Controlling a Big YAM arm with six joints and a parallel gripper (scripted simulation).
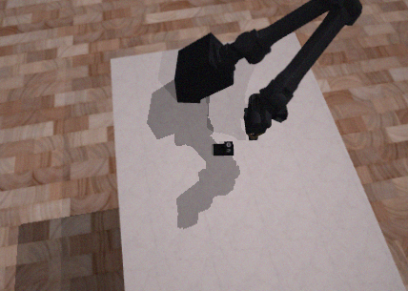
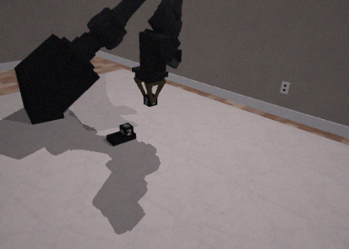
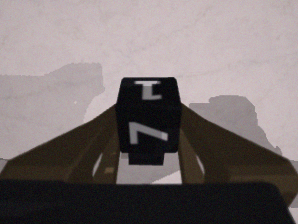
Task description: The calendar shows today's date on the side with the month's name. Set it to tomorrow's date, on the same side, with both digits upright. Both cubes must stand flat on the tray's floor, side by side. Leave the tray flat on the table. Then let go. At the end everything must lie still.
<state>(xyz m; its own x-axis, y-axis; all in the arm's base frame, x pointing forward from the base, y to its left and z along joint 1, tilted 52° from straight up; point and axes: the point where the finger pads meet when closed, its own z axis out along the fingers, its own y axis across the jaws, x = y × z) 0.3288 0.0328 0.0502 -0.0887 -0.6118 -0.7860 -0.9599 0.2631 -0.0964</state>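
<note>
My hand is 110 mm to the left of the black tray, 100 mm above it and 10 mm past it. From my hand the other things lie so: black digit cube: right at my hand.
</note>
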